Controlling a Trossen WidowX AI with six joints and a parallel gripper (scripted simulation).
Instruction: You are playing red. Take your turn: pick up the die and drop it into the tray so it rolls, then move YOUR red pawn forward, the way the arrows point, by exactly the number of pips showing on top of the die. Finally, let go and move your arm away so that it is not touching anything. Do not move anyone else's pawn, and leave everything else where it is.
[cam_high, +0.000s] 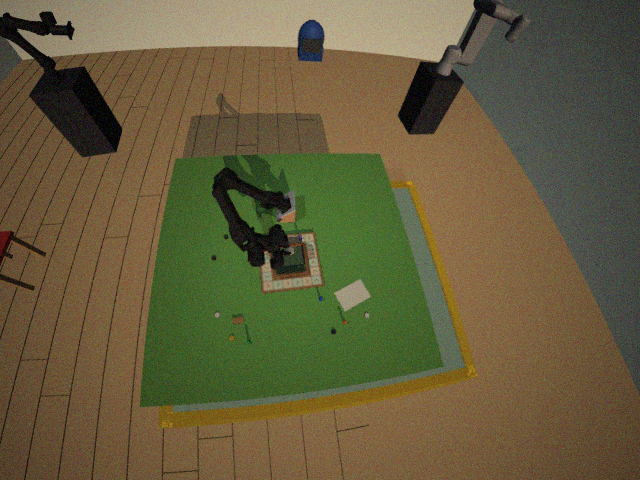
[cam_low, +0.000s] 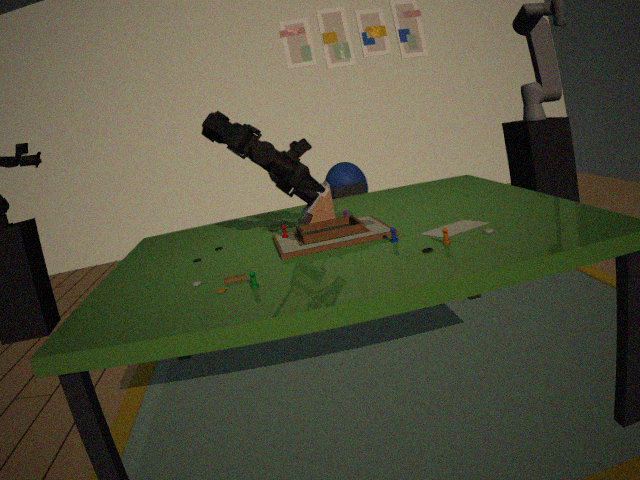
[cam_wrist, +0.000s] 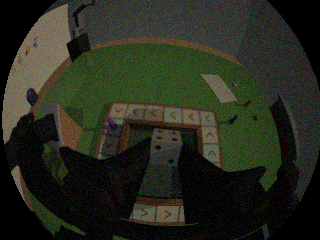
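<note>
Right now the white die is right at my gripper tip. Also, from my gripper tip: purple pawn: 11 cm behind, 10 cm below, 7 cm to the left; red pawn: 11 cm to the right, 10 cm below, 8 cm behind; green tray: 12 cm below.
</note>
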